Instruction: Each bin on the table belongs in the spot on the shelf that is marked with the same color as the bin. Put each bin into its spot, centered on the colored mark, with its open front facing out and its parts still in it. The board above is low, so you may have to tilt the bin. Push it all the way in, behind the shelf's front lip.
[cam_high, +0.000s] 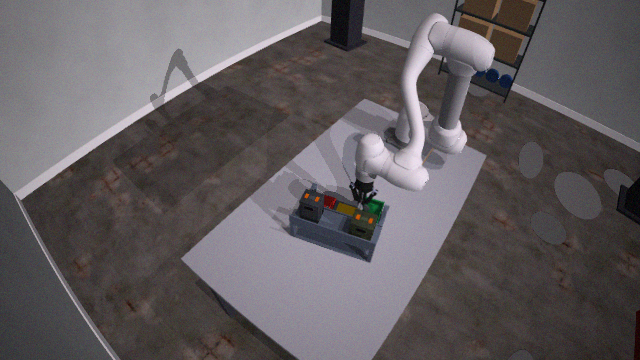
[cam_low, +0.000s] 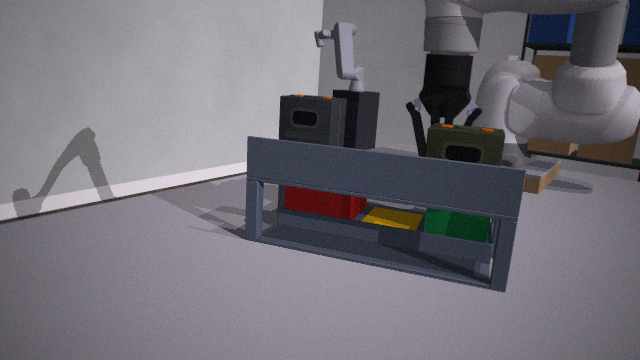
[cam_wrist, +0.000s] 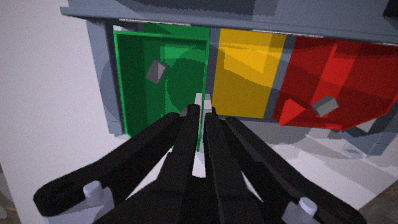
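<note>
The green bin lies 4 cm to the left of my hand, 4 cm below it and 2 cm behind it. From my hand the other things lie so: olive box 12 cm ahead, 10 cm to the left, 6 cm above; red bin 15 cm to the right, 12 cm ahead, 4 cm below; dark grey box 20 cm ahead, 12 cm to the right, 8 cm above.
</note>
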